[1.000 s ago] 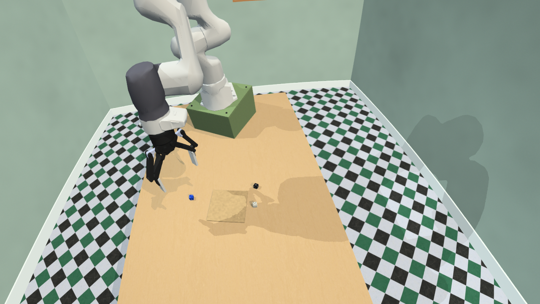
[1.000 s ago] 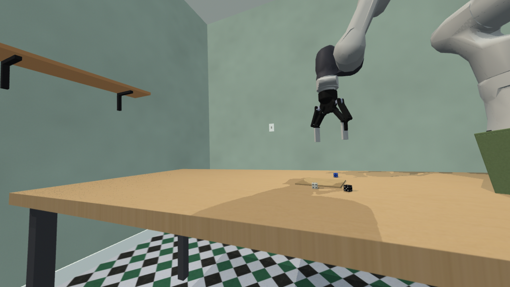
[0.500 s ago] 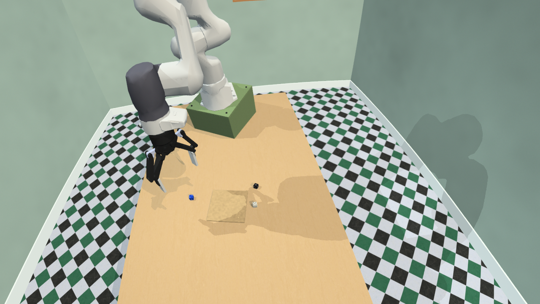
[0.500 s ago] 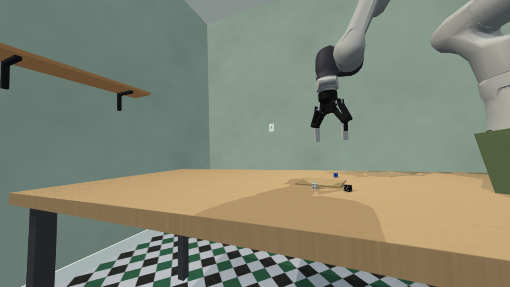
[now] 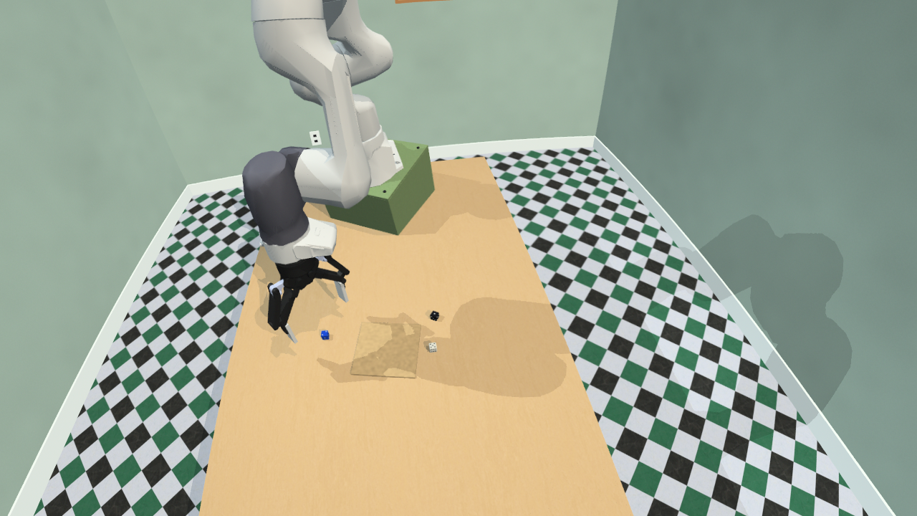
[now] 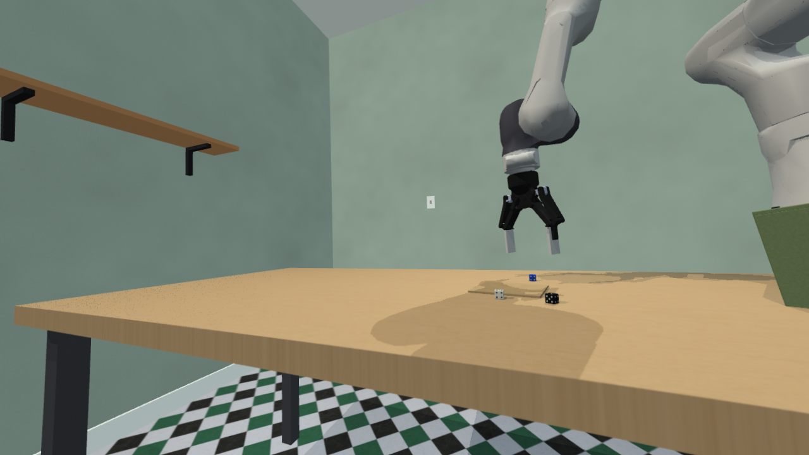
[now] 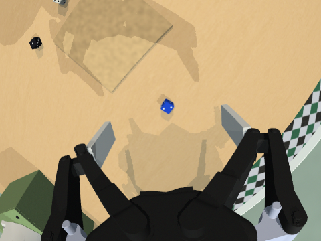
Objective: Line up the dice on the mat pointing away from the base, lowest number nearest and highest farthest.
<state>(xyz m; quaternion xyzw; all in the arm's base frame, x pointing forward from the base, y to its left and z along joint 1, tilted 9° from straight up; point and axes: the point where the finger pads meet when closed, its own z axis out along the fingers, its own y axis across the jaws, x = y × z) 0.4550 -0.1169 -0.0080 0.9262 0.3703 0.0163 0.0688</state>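
My gripper is now 7 cm above the blue die. The rest, counted from my hand: black die 26 cm to the left, 7 cm below, 3 cm behind; then tan mat 14 cm to the left, 8 cm below, 5 cm ahead; then white die 24 cm to the left, 7 cm below, 6 cm ahead.
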